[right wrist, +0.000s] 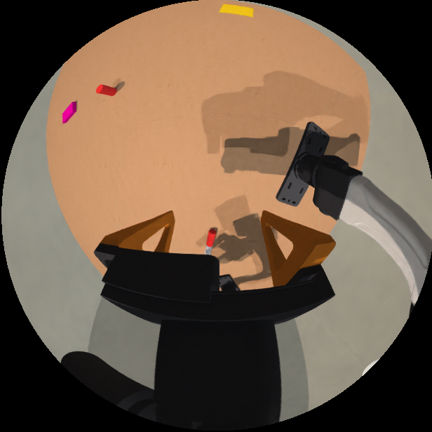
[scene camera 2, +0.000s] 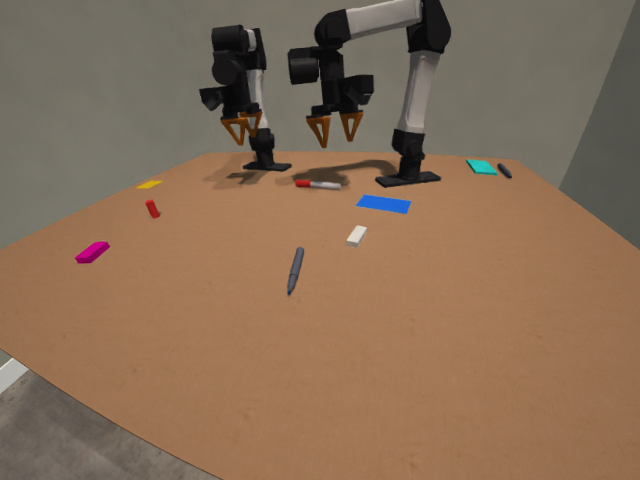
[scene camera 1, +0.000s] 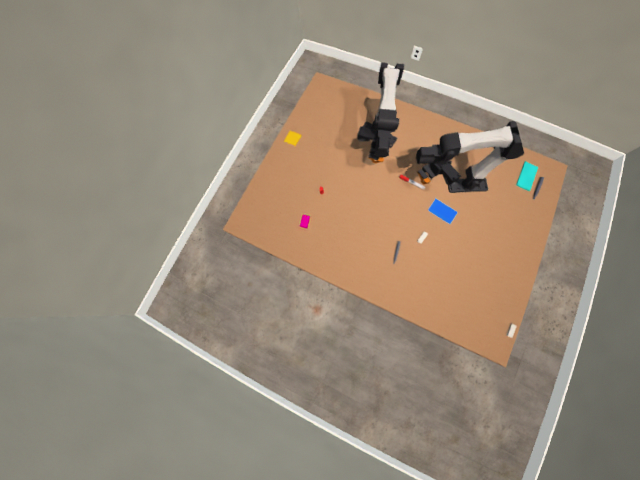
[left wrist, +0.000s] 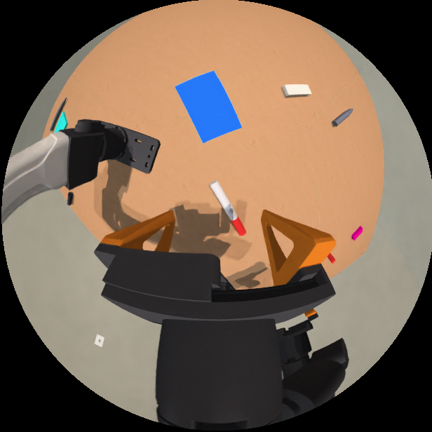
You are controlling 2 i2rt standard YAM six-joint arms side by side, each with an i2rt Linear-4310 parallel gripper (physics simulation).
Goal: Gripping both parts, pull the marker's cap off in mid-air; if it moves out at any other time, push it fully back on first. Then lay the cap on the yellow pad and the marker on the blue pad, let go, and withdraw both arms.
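Seen in the pictures: left gripper, fingertip midpoint: [scene camera 2: 337, 144] [scene camera 1: 430, 178]; right gripper, fingertip midpoint: [scene camera 2: 247, 140]; left arm's base, link origin: [scene camera 2: 408, 180] [scene camera 1: 467, 185]; right arm's base, link origin: [scene camera 2: 266, 167].
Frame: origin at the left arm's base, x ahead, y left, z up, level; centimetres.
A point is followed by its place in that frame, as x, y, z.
The white marker [scene camera 1: 416, 184] {-1.3, -26.6, 1.7} [scene camera 2: 328, 186] {-0.3, -25.8, 1.1} [left wrist: 220, 196] lies on the table with its red cap [scene camera 1: 403, 177] {-5.4, -32.8, 2.0} [scene camera 2: 302, 183] {-4.7, -32.7, 1.5} [left wrist: 239, 226] [right wrist: 211, 237] on one end. The blue pad [scene camera 1: 443, 211] {13.3, -14.4, 0.1} [scene camera 2: 384, 204] {13.9, -14.8, 0.1} [left wrist: 208, 107] lies near the marker's white end. The yellow pad [scene camera 1: 292, 138] {-34.3, -90.3, 0.1} [scene camera 2: 149, 184] {-34.6, -90.1, 0.0} [right wrist: 237, 10] lies at the far left in the scene views. My left gripper [scene camera 2: 337, 144] {1.0, -23.1, 13.0} [left wrist: 217, 214] is open and empty above the marker. My right gripper [scene camera 2: 247, 140] {-12.5, -46.9, 14.3} [right wrist: 217, 215] is open and empty, in the air left of the cap in the scene views.
A loose red piece [scene camera 1: 321, 190] {0.3, -74.9, 4.6} [scene camera 2: 152, 208] {0.3, -74.5, 2.9} [right wrist: 106, 90] and a magenta block [scene camera 1: 305, 221] {15.2, -83.7, 1.5} [scene camera 2: 93, 252] {16.4, -82.7, 1.4} lie at the left. A white block [scene camera 1: 422, 237] {26.4, -26.9, 1.2} [scene camera 2: 356, 236] {27.3, -27.2, 1.2} and a grey pen [scene camera 1: 397, 252] {33.2, -39.7, 1.4} [scene camera 2: 295, 270] {34.0, -40.0, 1.4} lie nearer the front. A teal block [scene camera 1: 527, 176] {-3.4, 32.2, 0.8} [scene camera 2: 481, 167] {-2.1, 31.0, 0.8} lies at the right.
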